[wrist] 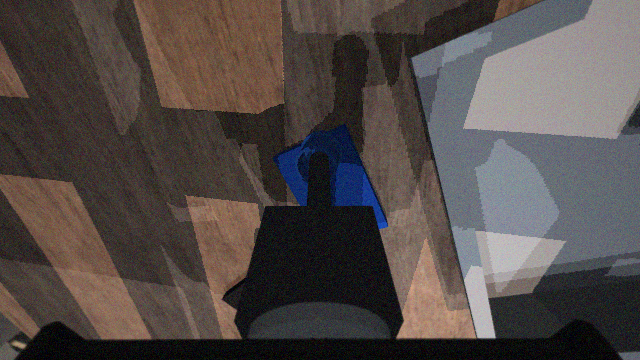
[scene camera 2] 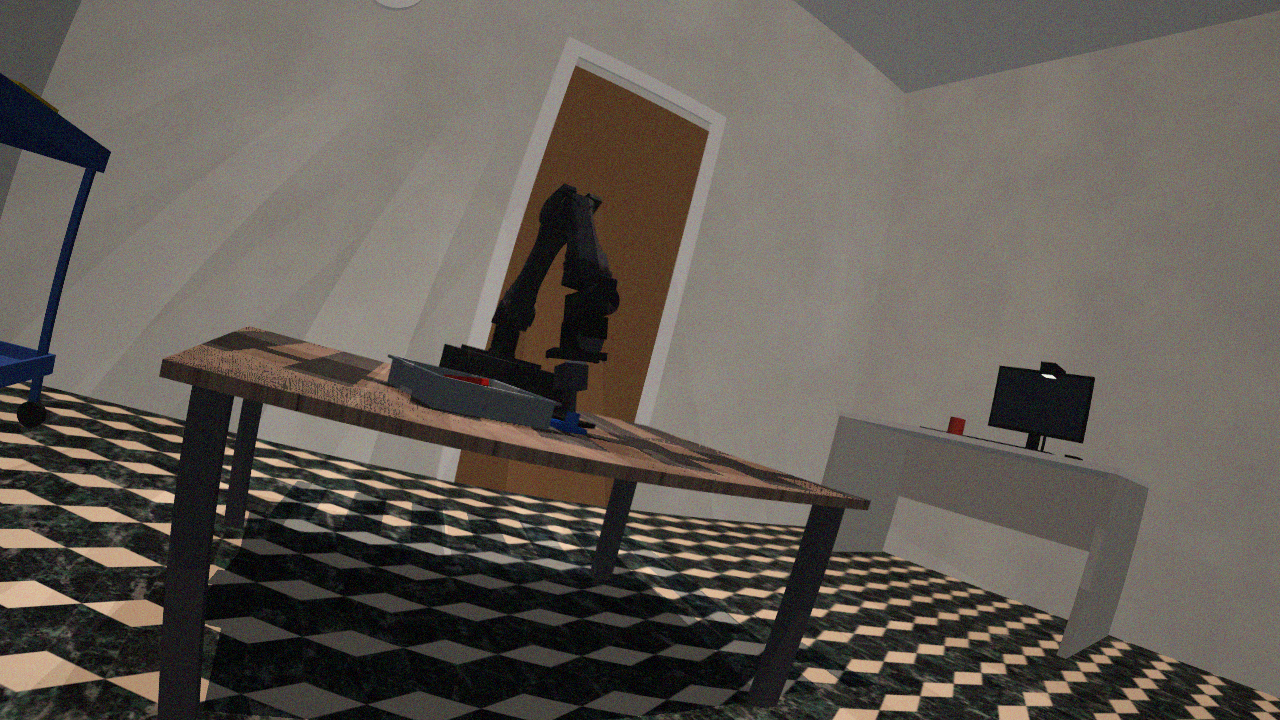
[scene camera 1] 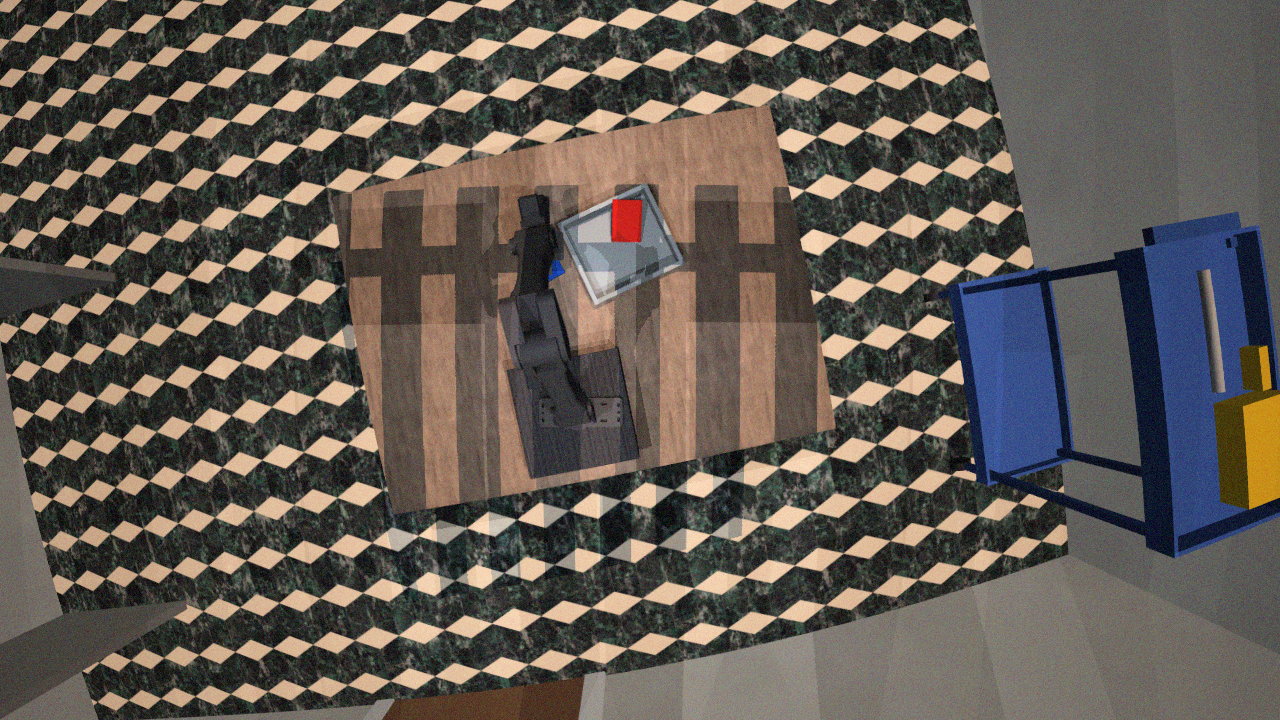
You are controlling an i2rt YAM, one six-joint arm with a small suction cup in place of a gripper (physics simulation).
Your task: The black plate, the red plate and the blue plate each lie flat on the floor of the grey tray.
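Frame: origin at the arm's base, x ahead, y left, z up, level; metres.
Where they show: hand at its tool point: (wrist: 319, 143) (scene camera 2: 571, 430); arm's base at its link origin: (scene camera 2: 500, 358) (scene camera 1: 581, 411).
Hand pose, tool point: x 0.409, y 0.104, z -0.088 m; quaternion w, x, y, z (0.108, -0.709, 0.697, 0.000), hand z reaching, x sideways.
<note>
Things, the pixels of their top centre, and the offset from my tool point. "*": a spot on its surface instead. Level surfaces: height alone.
- blue plate at its top centre: (wrist: 332, 193) (scene camera 2: 561, 422) (scene camera 1: 547, 262) 0.012 m right, 0.036 m back, 0.007 m up
- grey tray at its top centre: (scene camera 2: 471, 378) (scene camera 1: 620, 243) 0.202 m right, 0.003 m ahead, 0.048 m up
- dark patch at a spot on its surface: (scene camera 1: 640, 260) * 0.251 m right, 0.032 m back, 0.000 m up
- table at its surface level: 0.002 m down
The blue plate (scene camera 1: 556, 270) (scene camera 2: 569, 426) (wrist: 351, 178) lies on the wooden table just left of the grey tray (scene camera 1: 575, 263) (scene camera 2: 480, 403) (wrist: 447, 143). My suction cup (wrist: 318, 158) (scene camera 2: 569, 400) sits on the plate's far half, touching it; in the top view the arm hides it. The red plate (scene camera 1: 626, 220) (scene camera 2: 467, 380) lies flat in the tray's far corner. A dark patch (scene camera 1: 640, 260) on the tray floor could be the black plate or a shadow; I cannot tell which.
The arm's base (scene camera 1: 580, 422) stands on the table (scene camera 1: 723, 357) near its front edge. The tray's raised rim is close to the right of the blue plate. A blue cabinet (scene camera 1: 980, 372) stands off the table to the right.
</note>
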